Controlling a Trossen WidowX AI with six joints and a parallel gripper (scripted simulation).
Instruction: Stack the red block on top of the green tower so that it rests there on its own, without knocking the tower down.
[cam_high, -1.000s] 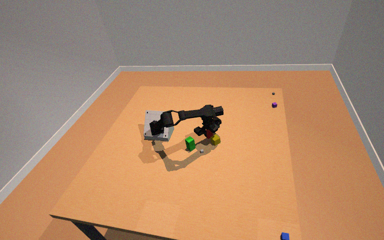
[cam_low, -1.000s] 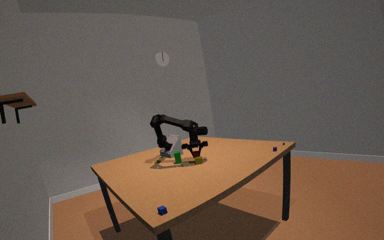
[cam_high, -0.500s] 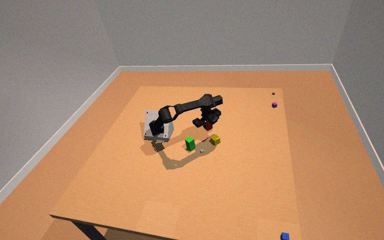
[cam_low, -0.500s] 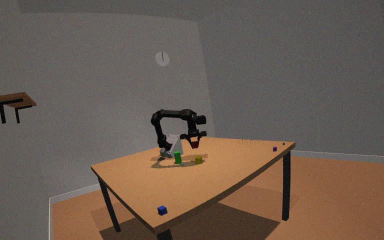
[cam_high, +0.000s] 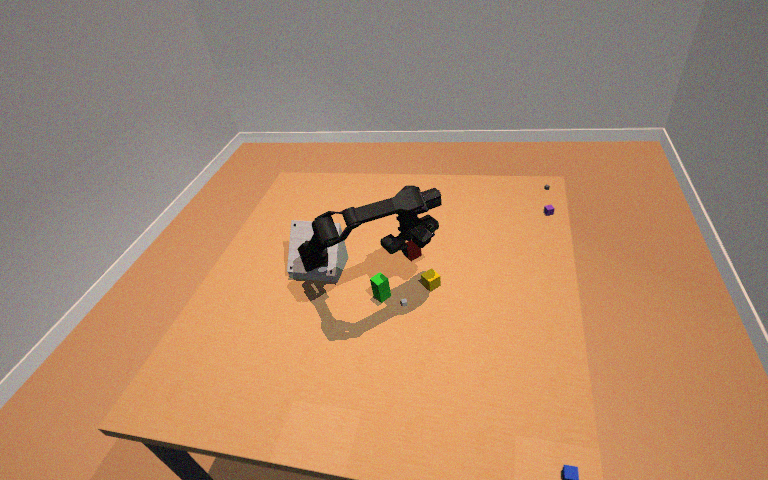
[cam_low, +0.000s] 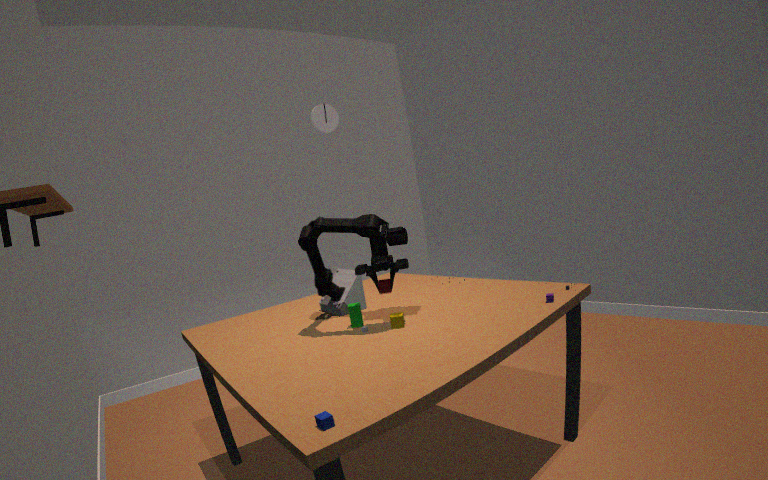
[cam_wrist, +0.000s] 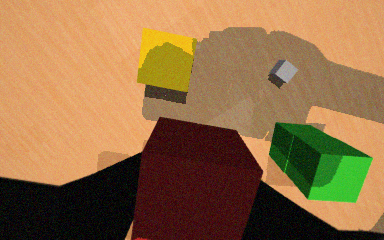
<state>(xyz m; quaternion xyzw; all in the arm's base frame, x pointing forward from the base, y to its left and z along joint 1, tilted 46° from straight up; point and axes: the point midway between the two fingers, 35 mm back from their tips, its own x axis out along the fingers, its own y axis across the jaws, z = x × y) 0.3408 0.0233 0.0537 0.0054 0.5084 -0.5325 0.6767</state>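
The tiny white cube lies 2 cm behind my gripper tip, 10 cm to the right of it and 12 cm below it. Round my gripper tip: purple cube 47 cm ahead, 38 cm to the left, 11 cm below; yellow block 5 cm ahead, 1 cm to the right, 10 cm below; red block 1 cm above.
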